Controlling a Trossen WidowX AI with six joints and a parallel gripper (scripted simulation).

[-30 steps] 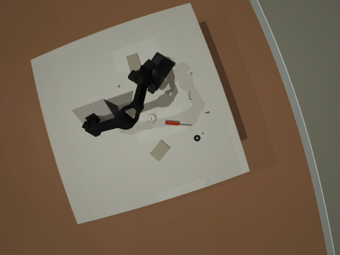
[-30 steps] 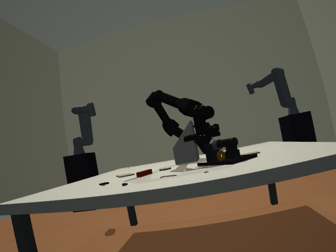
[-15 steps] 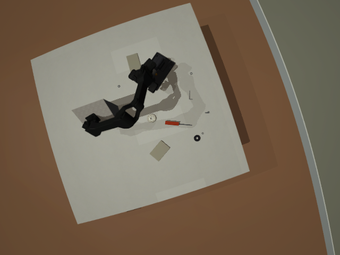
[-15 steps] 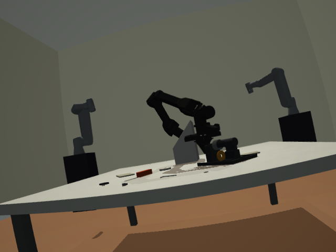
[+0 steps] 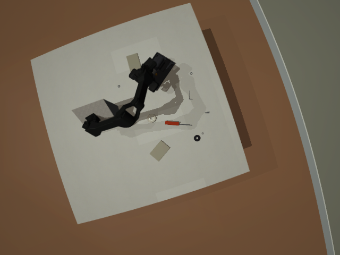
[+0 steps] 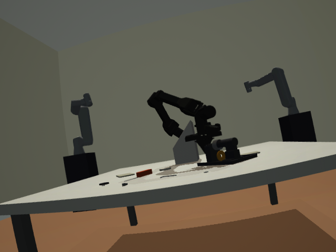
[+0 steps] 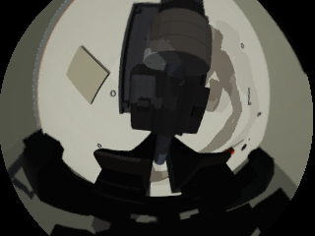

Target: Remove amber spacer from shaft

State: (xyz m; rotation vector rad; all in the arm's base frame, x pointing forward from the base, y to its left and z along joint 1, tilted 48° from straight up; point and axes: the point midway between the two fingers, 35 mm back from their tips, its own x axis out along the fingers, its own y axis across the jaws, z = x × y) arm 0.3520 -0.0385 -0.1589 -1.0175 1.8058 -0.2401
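The dark shaft is 40 mm ahead of my gripper tip, 20 mm to the left of it and 30 mm above it. From my gripper tip the other things lie so: red-handled screwdriver: 90 mm ahead, 330 mm to the right, 40 mm below; then black fixture plate: 110 mm ahead, 70 mm to the left; then amber spacer: 80 mm ahead, 50 mm to the left, 20 mm below.
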